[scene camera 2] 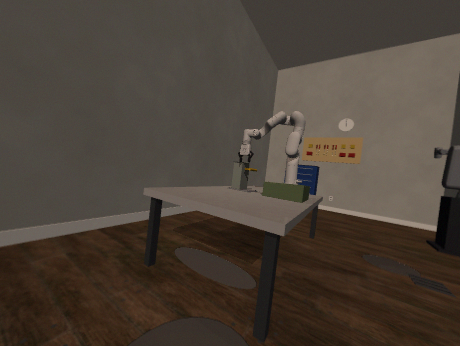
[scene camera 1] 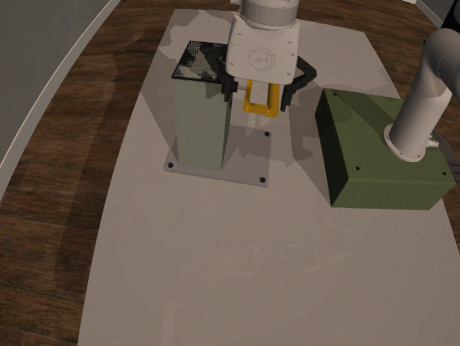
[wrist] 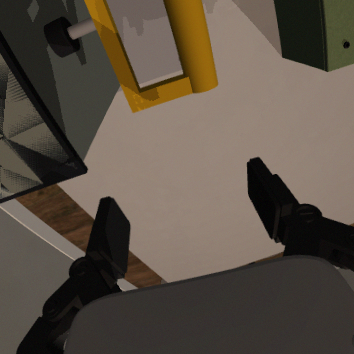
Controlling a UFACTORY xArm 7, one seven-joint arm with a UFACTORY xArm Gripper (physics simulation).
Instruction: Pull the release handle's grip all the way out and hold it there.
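Note:
The release handle [scene camera 1: 273,99] [scene camera 2: 251,170] [wrist: 196,47] is a yellow rectangular frame with a thick round grip bar. It stands out sideways from the tall grey-green post [scene camera 1: 201,125] [scene camera 2: 239,176] [wrist: 77,105] on a short metal rod [wrist: 81,29]. My gripper [scene camera 1: 256,102] [scene camera 2: 245,160] [wrist: 182,193] points down and is open and empty. In scene camera 1 its fingers appear on either side of the handle, the left one overlapping the post's edge. In the wrist view the handle lies beyond the fingertips, towards the top, not between them. Part of the handle is hidden behind my hand in scene camera 1.
The post stands on a grey base plate [scene camera 1: 247,160] with dark bolts, on the pale table [scene camera 1: 200,275] [scene camera 2: 210,200]. A green box [scene camera 1: 367,137] [scene camera 2: 285,191] [wrist: 340,30] carries the arm's base, on the grip side of the handle. The post's dark patterned top [wrist: 30,155] is close to the left finger.

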